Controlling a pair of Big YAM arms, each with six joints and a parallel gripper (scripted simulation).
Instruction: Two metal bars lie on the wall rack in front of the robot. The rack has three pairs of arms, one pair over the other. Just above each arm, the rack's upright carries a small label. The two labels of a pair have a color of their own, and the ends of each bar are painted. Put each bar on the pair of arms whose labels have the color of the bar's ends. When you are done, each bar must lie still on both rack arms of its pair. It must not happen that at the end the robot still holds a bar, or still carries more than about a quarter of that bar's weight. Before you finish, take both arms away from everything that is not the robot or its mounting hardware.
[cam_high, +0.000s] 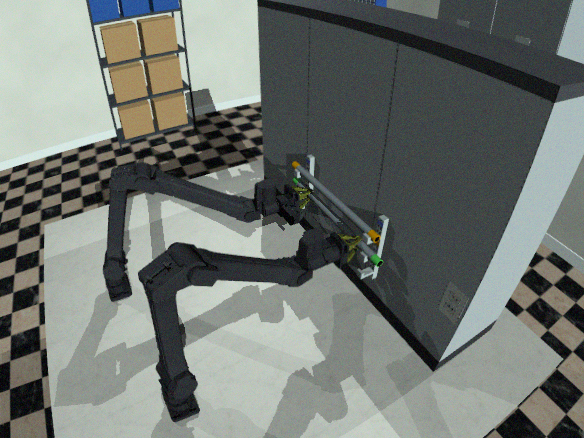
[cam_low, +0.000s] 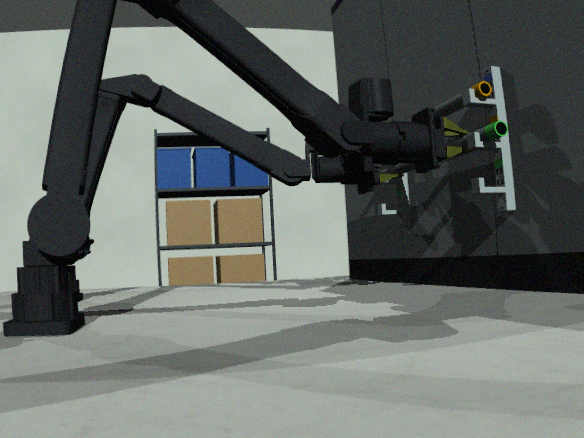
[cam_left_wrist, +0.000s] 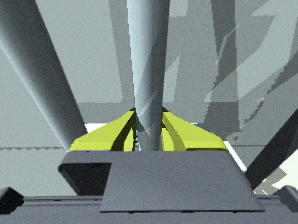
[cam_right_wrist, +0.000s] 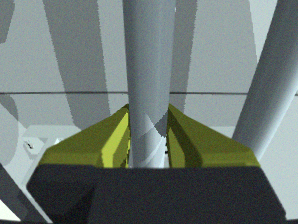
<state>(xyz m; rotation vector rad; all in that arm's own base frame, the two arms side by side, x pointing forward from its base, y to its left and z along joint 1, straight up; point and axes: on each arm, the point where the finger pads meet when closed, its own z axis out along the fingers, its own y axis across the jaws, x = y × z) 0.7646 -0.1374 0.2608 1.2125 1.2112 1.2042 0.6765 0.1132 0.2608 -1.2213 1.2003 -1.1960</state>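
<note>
Now: right hand 2 cm short of the green-ended bar and 15 cm to the right of it. Round my right hand: grey cabinet wall 22 cm ahead, 16 cm to the left, 19 cm above; orange-ended bar 2 cm ahead, 16 cm to the left, 8 cm above; wall outlet 1 cm behind, 36 cm to the right, 4 cm above.
Now: the orange-ended bar 14 cm to the right of my left hand, 8 cm above it and 3 cm behind it. From my left hand the other things lie so: green-ended bar 15 cm to the right, 3 cm behind; then grey cabinet wall 19 cm above, 17 cm ahead, 13 cm to the right; then wall outlet 66 cm to the right, 6 cm behind, 4 cm above.
</note>
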